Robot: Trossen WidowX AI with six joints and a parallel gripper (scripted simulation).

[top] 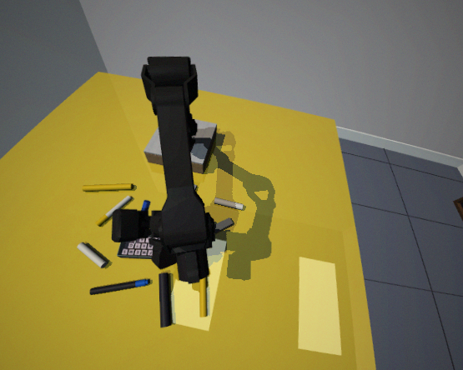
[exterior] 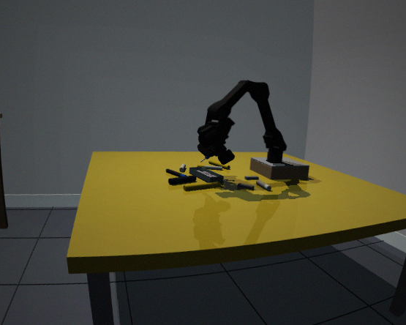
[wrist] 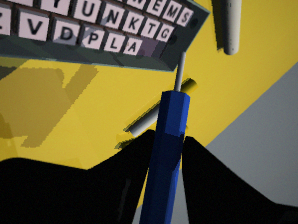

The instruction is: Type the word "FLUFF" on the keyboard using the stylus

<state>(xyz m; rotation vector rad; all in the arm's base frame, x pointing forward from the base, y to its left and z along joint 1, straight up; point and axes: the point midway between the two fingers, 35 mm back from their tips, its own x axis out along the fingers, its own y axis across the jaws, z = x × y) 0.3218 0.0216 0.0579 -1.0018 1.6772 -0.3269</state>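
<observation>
Now: gripper tip 1 cm short of the dark blue stylus and 1 cm above it. Also, from my gripper tip: grey block 17 cm behind, 7 cm to the left, 9 cm below; thin grey tip 4 cm ahead, 1 cm to the right, 3 cm below; black cylinder 15 cm ahead, 10 cm to the left, 8 cm below.
</observation>
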